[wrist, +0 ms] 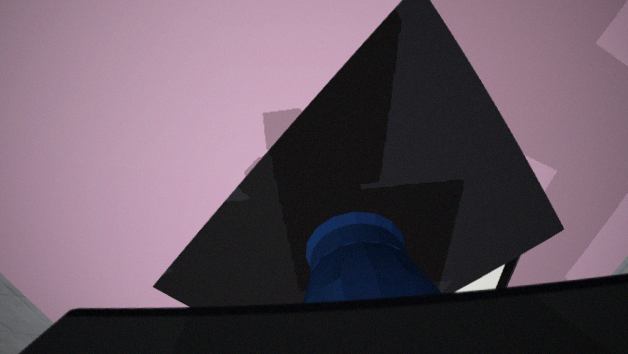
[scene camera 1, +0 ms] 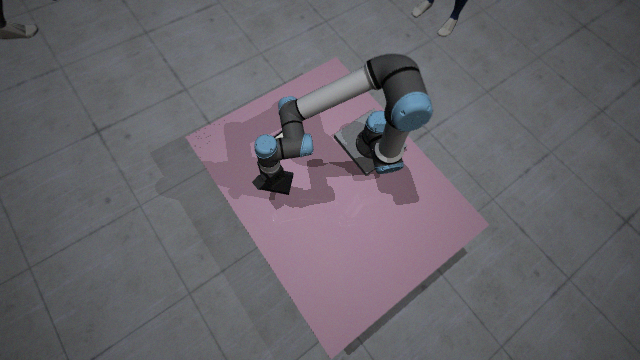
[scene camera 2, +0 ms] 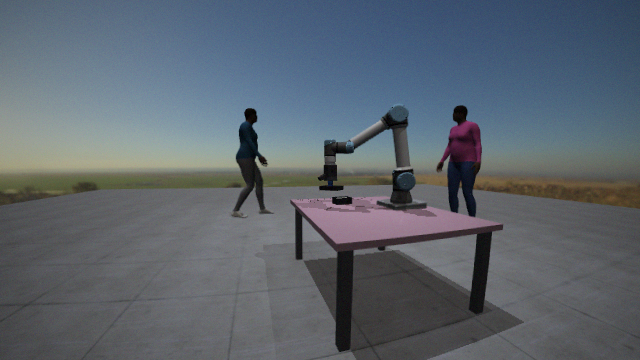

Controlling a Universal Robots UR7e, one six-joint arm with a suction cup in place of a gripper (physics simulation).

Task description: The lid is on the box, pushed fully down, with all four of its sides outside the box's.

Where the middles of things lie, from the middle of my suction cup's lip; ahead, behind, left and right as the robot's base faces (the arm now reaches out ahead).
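The box point(wrist: 499, 278) has my suction cup 16 cm past it, 18 cm to the left of it and 14 cm above it. And there's the black lid point(wrist: 405, 129), which is 1 cm behind my suction cup, 1 cm to the left of it and 2 cm below it.
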